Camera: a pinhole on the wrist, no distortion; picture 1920 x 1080 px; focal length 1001.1 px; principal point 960.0 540.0 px. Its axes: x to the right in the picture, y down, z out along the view. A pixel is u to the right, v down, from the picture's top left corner.
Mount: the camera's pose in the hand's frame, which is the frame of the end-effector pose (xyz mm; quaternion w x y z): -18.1 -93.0 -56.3 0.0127 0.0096 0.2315 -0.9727
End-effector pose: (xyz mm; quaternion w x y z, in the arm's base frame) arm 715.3 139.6 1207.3 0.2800 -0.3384 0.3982 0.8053
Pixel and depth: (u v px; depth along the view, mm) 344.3 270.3 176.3
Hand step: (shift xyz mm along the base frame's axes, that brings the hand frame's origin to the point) -1.4 186.9 -67.5
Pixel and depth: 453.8 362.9 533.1
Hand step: -123.9 561.4 -83.1
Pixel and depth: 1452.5 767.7 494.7
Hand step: 360.1 446.7 161.9
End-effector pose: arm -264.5 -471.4 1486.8 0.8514 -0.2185 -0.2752 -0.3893
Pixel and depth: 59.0 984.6 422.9
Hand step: -223.1 -319.1 486.7
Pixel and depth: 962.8 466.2 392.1
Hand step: -296.3 46.8 253.4
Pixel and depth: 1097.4 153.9 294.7
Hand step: -210.5 111.0 171.3
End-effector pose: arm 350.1 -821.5 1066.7 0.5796 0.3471 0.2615 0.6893
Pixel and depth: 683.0 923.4 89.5
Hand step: 107.2 37.3 -118.1
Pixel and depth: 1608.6 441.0 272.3
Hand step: 290.0 -165.6 -62.7
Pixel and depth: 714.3 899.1 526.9
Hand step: 556.7 188.9 -152.8
